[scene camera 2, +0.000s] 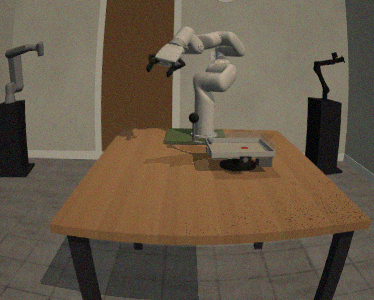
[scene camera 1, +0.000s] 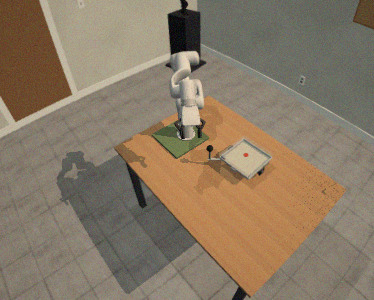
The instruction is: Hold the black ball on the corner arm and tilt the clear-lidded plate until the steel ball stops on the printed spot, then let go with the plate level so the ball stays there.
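Observation:
The clear-lidded plate is a shallow pale tray on a black round base. I cannot tell whether it is exactly level. The printed red spot shows near its middle. A small grey round shape at the plate's back left corner in scene camera 2 looks like the steel ball; I cannot make it out in scene camera 1. The black ball stands upright on its stem at the corner arm. My gripper is open and empty, high above and apart from the black ball.
My arm's base stands on a green mat on the wooden table, behind the plate. Black pedestals with other arms stand on the floor beyond the table.

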